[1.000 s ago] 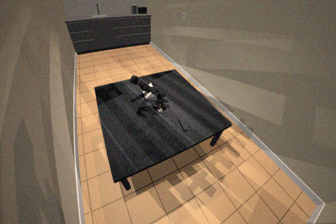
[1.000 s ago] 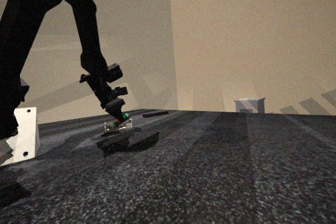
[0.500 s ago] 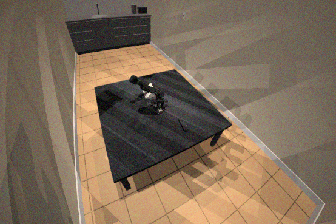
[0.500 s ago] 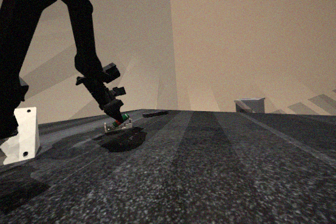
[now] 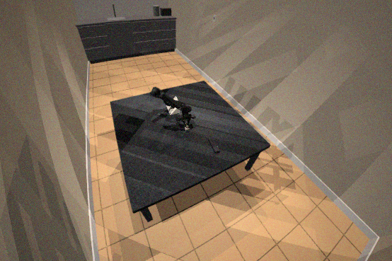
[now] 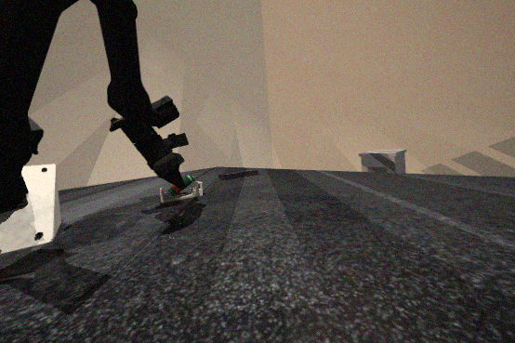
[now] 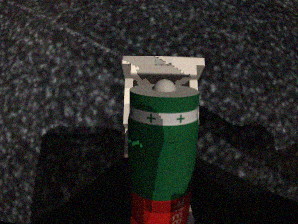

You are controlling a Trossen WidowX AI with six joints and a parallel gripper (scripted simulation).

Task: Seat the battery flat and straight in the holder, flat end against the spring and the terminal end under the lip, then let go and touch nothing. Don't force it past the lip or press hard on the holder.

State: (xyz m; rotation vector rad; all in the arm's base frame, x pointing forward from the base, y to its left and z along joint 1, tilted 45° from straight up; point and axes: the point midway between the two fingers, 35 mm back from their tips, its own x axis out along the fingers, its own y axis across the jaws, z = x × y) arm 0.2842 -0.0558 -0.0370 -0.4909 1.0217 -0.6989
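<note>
The battery lies 10 mm above my gripper tip. From my gripper tip the other things lie so: dark bar 310 mm ahead, 110 mm to the left, 10 mm below.
</note>
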